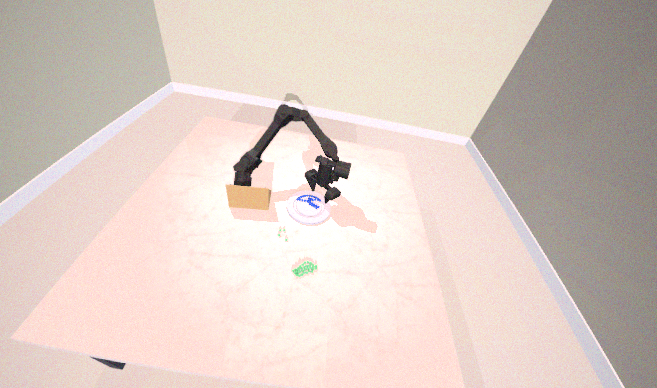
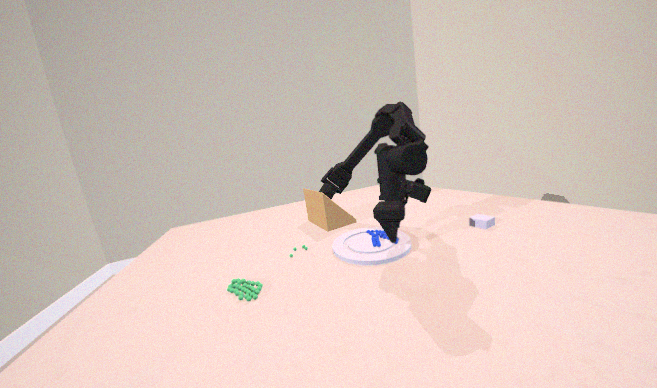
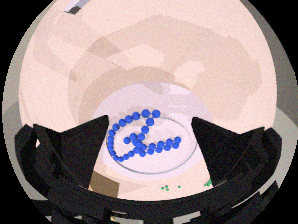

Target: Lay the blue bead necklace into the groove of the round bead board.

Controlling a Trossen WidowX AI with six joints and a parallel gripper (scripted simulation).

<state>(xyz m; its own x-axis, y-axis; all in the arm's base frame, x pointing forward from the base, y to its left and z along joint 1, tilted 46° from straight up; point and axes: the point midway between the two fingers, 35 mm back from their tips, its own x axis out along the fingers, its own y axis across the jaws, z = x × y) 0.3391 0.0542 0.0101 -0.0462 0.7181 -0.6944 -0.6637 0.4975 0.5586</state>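
The round white bead board is 50 mm to the right of my gripper tip, 40 mm behind it and 20 mm below it. From my gripper tip the other things lie so: small grey block 250 mm to the left, 60 mm ahead, 20 mm below.
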